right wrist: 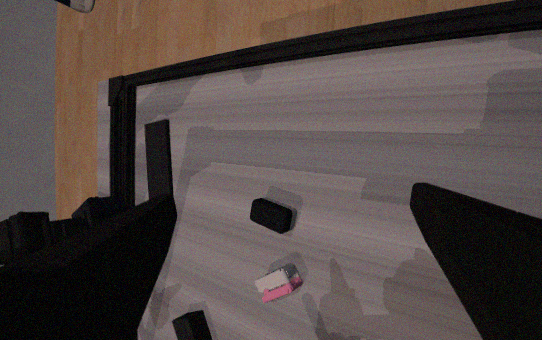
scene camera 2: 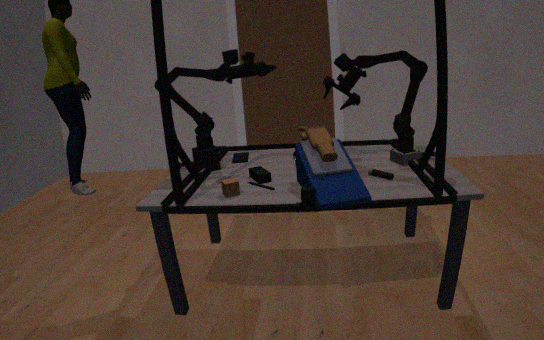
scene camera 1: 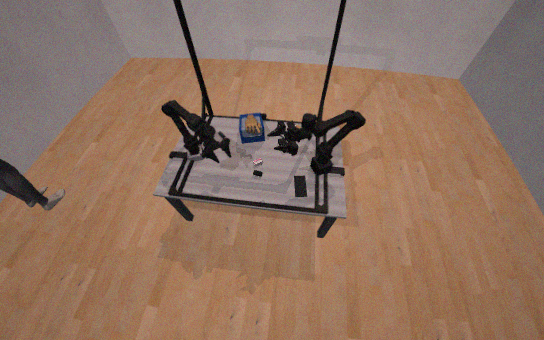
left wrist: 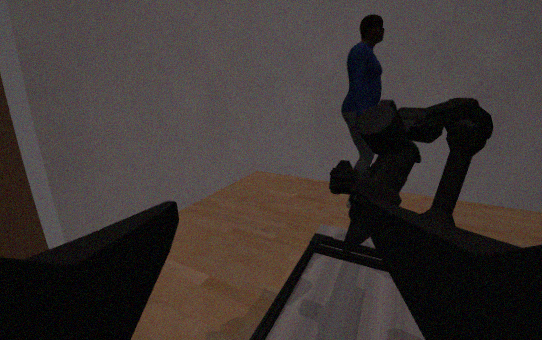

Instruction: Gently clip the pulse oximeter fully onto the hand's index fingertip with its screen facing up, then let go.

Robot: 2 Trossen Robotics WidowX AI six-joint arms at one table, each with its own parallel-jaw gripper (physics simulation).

My left gripper (left wrist: 272,209) is open and holds nothing. My right gripper (right wrist: 293,200) is open, holding nothing. Further things: a pulse oximeter (right wrist: 284,280) and a blue hand support (scene camera 2: 339,190).
My right gripper is seen too in the left wrist view (left wrist: 345,252). The left wrist view misses the pulse oximeter: it is out of frame.
